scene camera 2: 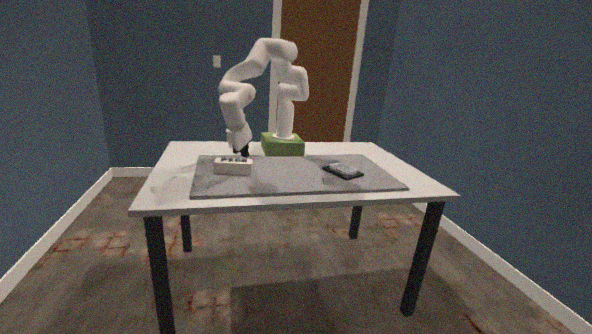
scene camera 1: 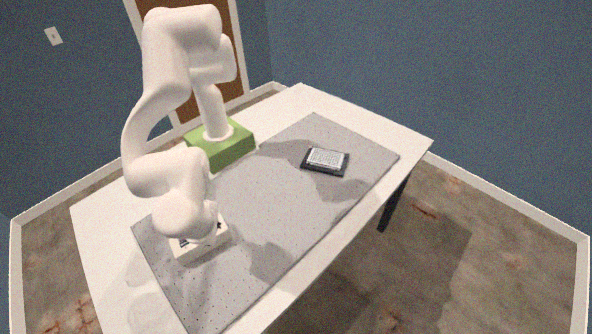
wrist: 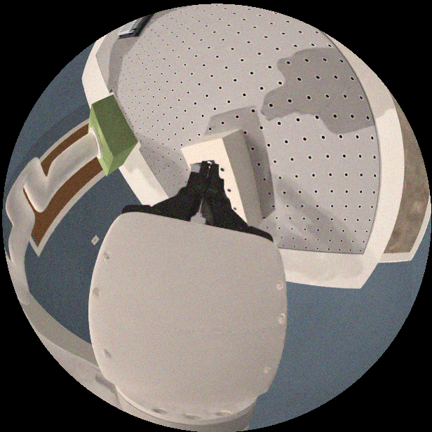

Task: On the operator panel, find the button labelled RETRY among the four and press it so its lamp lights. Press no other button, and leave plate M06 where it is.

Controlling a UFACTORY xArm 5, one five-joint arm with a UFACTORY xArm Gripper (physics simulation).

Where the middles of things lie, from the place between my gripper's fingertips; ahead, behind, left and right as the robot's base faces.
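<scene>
Operator panel [scene camera 1: 184, 252]: hand now 5 cm to the left of it, 3 cm past it, 6 cm above it.
</scene>
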